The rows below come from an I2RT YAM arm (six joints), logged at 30 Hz.
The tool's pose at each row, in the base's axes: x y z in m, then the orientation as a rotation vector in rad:
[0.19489 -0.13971 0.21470 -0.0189 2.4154 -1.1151]
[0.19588 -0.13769 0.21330 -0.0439 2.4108 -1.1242]
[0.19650 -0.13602 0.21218 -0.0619 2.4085 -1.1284]
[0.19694 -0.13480 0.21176 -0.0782 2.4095 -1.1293]
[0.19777 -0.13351 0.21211 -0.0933 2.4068 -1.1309]
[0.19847 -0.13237 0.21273 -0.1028 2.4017 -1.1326]
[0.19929 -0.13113 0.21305 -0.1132 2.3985 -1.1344]
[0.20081 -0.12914 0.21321 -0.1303 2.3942 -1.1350]
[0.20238 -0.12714 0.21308 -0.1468 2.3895 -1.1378]
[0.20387 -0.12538 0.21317 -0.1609 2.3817 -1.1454]
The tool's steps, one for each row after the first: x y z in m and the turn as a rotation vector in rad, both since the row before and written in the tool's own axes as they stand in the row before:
[-0.00071 0.00254 -0.00024 0.0029 -0.0082 -0.0177]
[-0.00047 0.00203 -0.00031 0.0003 -0.0057 -0.0123]
[-0.00051 0.00118 -0.00045 -0.0026 -0.0034 -0.0112]
[-0.00119 0.00071 -0.00074 -0.0007 -0.0059 -0.0096]
[-0.00115 0.00038 -0.00083 0.0011 -0.0064 -0.0053]
[-0.00118 0.00068 -0.00068 0.0004 -0.0049 -0.0065]
[-0.00194 0.00137 -0.00080 -0.0012 -0.0080 -0.0102]
[-0.00190 0.00158 -0.00061 0.0004 -0.0074 -0.0105]
[-0.00186 0.00123 -0.00058 0.0049 -0.0076 -0.0097]

